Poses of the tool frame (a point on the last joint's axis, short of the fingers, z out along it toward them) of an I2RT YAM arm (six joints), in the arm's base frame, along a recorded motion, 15 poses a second.
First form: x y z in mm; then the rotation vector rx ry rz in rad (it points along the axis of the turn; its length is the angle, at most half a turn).
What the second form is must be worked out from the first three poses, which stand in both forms.
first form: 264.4 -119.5 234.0 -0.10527 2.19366 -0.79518
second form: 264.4 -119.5 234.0 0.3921 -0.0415 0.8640 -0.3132
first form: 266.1 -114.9 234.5 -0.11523 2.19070 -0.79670
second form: 266.1 -114.9 234.5 0.3929 -0.0454 0.8631 -0.3139
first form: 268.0 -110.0 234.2 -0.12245 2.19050 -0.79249
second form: 268.0 -110.0 234.2 0.3935 -0.0483 0.8633 -0.3123
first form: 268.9 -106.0 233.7 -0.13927 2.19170 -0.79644
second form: 268.9 -106.0 233.7 0.3920 -0.0548 0.8631 -0.3137
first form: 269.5 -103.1 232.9 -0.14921 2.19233 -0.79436
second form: 269.5 -103.1 232.9 0.3917 -0.0588 0.8633 -0.3128
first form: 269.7 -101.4 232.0 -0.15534 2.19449 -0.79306
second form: 269.7 -101.4 232.0 0.3908 -0.0611 0.8638 -0.3122
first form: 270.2 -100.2 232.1 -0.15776 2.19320 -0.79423
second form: 270.2 -100.2 232.1 0.3911 -0.0621 0.8634 -0.3127
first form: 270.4 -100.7 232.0 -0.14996 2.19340 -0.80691
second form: 270.4 -100.7 232.0 0.3893 -0.0590 0.8627 -0.3174
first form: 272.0 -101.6 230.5 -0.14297 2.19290 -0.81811
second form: 272.0 -101.6 230.5 0.3879 -0.0562 0.8620 -0.3216
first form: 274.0 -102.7 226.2 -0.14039 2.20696 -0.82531
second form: 274.0 -102.7 226.2 0.3807 -0.0550 0.8646 -0.3233
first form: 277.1 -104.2 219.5 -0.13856 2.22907 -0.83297
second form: 277.1 -104.2 219.5 0.3700 -0.0540 0.8688 -0.3247
